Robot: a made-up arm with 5 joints. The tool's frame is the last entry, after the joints. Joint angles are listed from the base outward. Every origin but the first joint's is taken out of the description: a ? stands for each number. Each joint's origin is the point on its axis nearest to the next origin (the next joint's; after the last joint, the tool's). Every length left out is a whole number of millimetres.
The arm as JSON. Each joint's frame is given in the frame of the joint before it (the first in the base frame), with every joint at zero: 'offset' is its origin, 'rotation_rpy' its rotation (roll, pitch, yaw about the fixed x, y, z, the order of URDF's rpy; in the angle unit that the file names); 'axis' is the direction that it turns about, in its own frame. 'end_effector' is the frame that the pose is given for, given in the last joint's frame.
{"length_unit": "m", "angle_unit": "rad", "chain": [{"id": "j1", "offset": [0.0, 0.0, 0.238], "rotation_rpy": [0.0, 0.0, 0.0], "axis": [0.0, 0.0, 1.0]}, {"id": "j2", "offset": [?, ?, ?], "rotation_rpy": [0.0, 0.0, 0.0], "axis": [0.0, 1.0, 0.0]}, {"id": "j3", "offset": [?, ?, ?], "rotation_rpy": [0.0, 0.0, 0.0], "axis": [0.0, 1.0, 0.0]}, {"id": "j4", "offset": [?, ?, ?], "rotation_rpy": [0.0, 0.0, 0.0], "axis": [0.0, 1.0, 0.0]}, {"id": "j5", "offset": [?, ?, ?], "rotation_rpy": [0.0, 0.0, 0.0], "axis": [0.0, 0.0, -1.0]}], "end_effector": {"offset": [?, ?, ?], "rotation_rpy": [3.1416, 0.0, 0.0]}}
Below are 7 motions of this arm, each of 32 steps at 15 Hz.
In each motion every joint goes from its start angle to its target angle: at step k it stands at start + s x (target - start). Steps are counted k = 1, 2, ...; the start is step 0. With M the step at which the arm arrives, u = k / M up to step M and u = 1 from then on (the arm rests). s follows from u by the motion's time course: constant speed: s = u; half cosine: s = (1 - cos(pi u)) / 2; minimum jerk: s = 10 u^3 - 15 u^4 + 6 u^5.
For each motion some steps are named. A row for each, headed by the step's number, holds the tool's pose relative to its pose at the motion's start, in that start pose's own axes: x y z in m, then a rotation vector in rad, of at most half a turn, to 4 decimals.
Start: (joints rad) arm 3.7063 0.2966 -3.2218 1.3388 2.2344
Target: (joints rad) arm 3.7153 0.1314 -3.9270 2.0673 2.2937
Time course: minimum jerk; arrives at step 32
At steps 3, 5, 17, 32:
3: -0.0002 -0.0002 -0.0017 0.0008 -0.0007 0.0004
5: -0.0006 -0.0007 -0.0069 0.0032 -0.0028 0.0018
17: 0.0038 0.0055 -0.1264 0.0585 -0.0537 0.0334
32: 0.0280 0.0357 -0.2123 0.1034 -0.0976 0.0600

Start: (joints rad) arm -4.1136 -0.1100 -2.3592 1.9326 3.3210
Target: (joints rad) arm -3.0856 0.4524 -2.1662 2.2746 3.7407
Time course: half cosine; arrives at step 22
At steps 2, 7, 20, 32:
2: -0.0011 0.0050 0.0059 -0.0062 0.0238 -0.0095
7: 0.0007 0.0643 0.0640 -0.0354 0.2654 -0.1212
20: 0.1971 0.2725 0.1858 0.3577 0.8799 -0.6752
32: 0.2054 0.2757 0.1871 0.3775 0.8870 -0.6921

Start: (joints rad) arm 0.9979 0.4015 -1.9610 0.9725 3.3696
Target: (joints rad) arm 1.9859 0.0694 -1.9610 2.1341 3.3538
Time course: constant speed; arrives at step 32
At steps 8, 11, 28, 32:
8: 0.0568 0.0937 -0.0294 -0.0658 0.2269 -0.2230
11: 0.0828 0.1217 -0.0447 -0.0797 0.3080 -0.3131
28: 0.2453 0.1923 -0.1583 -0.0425 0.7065 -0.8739
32: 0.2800 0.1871 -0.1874 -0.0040 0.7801 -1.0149

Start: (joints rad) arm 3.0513 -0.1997 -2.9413 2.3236 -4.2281
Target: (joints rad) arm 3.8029 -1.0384 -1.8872 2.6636 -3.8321
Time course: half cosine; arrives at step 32
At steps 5, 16, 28, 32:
5: 0.0022 0.0096 -0.0048 -0.0440 -0.0124 -0.0075
16: 0.0496 0.0803 -0.0264 -0.3582 -0.0462 -0.0977
28: 0.1386 0.1383 -0.0071 -0.6287 0.0200 -0.2553
32: 0.1465 0.1421 -0.0031 -0.6469 0.0294 -0.2710

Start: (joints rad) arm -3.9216 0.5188 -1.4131 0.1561 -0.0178
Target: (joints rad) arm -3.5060 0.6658 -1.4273 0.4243 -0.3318
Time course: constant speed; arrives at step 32
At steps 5, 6, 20, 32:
5: -0.0096 -0.0306 0.0110 0.0448 -0.0608 -0.0984
6: -0.0117 -0.0367 0.0129 0.0538 -0.0727 -0.1184
20: -0.0494 -0.1211 0.0332 0.1785 -0.2314 -0.4079
32: -0.0925 -0.1887 0.0396 0.2835 -0.3567 -0.6679

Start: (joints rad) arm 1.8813 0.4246 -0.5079 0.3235 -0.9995
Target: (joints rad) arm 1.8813 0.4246 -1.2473 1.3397 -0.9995
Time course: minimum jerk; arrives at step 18
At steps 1, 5, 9, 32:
1: 0.0001 0.0001 -0.0001 0.0004 -0.0002 0.0000
5: 0.0076 0.0119 -0.0093 0.0314 -0.0202 0.0000
9: 0.0243 0.0378 -0.0431 0.1164 -0.0748 0.0000
32: 0.0357 0.0555 -0.1057 0.2328 -0.1497 0.0000

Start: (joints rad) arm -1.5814 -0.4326 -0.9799 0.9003 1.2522
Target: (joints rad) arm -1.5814 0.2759 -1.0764 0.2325 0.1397
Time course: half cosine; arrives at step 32
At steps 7, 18, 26, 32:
7: 0.0040 -0.0120 0.0187 0.0059 0.0024 -0.1263
18: 0.0155 -0.0470 0.1080 0.0270 0.0206 -0.6647
26: 0.0179 -0.0541 0.1720 0.0361 0.0393 -1.0185
32: 0.0177 -0.0537 0.1892 0.0377 0.0451 -1.1122

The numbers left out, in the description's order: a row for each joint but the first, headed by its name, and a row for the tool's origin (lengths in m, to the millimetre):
j2: 0.0 0.0 0.0
j3: 0.046 0.0 0.243
j4: 0.047 0.0 -0.208
j5: 0.073 0.0 -0.092
tool: 0.0 0.0 0.0

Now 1 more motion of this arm.
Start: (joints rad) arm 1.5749 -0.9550 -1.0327 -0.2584 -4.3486
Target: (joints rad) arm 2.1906 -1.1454 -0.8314 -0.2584 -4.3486
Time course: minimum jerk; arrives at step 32
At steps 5, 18, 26, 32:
5: -0.0003 0.0004 -0.0014 -0.0054 -0.0133 0.0115
18: -0.0004 0.0067 -0.0286 -0.1118 -0.2750 0.2361
26: 0.0047 0.0105 -0.0432 -0.1727 -0.4254 0.3638
32: 0.0057 0.0111 -0.0452 -0.1816 -0.4473 0.3823

